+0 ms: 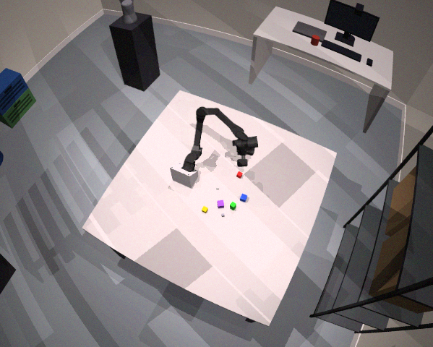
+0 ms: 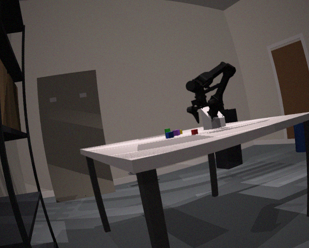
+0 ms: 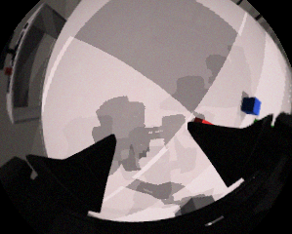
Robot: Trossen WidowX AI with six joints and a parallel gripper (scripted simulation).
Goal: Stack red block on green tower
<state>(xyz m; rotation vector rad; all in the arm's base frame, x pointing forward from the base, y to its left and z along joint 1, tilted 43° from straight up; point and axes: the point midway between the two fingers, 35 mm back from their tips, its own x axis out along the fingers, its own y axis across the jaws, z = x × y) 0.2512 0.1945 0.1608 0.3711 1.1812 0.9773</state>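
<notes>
My gripper tip is 20 mm short of the red block, 90 mm to the left of it and 50 mm above it. The rest, counted from my gripper tip: green block (90 mm ahead, 310 mm to the right, 20 mm below); blue block (120 mm ahead, 230 mm to the right, 50 mm below); purple block (10 mm ahead, 330 mm to the right, 50 mm below).
</notes>
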